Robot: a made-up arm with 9 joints. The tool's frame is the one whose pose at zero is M. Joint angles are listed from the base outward.
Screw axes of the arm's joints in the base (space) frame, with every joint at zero. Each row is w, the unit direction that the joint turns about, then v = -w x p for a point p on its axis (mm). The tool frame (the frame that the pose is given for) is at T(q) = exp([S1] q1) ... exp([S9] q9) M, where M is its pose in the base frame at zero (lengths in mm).
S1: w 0 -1 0 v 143 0 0
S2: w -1 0 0 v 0 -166 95
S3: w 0 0 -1 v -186 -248 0
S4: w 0 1 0 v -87 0 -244
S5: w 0 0 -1 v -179 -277 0
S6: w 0 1 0 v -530 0 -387
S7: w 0 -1 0 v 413 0 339
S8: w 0 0 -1 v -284 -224 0
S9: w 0 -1 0 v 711 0 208
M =
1 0 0 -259
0 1 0 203
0 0 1 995
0 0 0 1
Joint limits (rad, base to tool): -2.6..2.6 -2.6..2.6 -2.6..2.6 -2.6..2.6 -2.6..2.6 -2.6..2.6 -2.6..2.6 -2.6..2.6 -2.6..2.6
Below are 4 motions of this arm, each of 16 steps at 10 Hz.
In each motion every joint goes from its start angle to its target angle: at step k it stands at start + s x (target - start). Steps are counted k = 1, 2, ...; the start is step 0. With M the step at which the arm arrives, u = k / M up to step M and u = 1 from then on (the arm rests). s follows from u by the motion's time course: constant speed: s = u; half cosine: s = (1 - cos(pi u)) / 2; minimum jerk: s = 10 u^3 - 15 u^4 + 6 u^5.
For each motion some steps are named. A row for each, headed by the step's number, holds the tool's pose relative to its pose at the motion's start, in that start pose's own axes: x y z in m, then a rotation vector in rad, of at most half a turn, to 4 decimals.
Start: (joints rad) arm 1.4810 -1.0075 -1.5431 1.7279 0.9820 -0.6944 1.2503 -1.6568 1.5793
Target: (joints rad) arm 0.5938 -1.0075 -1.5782 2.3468 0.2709 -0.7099 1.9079 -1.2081 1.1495
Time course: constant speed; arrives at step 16
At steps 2, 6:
2: -0.0629 0.0193 0.0646 -0.1051 -0.1052 -0.0169
6: -0.2040 0.0974 0.1716 -0.3683 -0.3045 -0.0943

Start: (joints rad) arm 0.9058 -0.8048 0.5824 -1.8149 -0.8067 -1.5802 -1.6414 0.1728 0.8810
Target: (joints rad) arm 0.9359 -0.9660 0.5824 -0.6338 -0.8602 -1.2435 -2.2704 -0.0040 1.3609
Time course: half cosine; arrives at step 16
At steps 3, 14, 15, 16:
3: 0.0782 -0.0552 -0.0815 0.0425 0.1246 -0.0300
14: -0.0102 -0.4564 -1.0780 0.7993 1.2728 -0.4472
15: -0.0338 -0.4570 -1.1009 0.8318 1.3044 -0.4643
16: -0.0420 -0.4569 -1.1084 0.8429 1.3150 -0.4701

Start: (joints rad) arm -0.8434 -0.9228 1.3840 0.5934 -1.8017 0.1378 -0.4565 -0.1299 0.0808
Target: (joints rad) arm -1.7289 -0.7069 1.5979 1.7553 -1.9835 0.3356 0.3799 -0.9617 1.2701
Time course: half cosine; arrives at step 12
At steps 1, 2, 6, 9, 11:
1: -0.0152 -0.0144 0.0013 0.0213 -0.0391 0.0091
2: -0.0611 -0.0558 -0.0003 0.0819 -0.1573 0.0320
6: -0.4329 -0.2466 -0.3080 0.4178 -1.3400 0.0423
9: -0.4780 -0.1223 -0.7087 0.2852 -2.3927 -0.0295
11: -0.4231 -0.0513 -0.8207 0.1060 -2.7581 -0.0150

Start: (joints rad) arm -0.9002 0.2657 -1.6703 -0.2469 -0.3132 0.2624 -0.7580 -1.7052 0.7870
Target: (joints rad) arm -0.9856 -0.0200 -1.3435 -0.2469 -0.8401 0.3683 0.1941 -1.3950 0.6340
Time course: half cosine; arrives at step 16
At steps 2, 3, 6, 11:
2: 0.0122 0.0231 0.0007 -0.0367 0.0205 0.0212
3: 0.0262 0.0516 0.0004 -0.0814 0.0446 0.0469
6: 0.0784 0.1957 -0.0203 -0.2990 0.1502 0.1724
11: 0.0909 0.4882 -0.1495 -0.7497 0.3045 0.4415

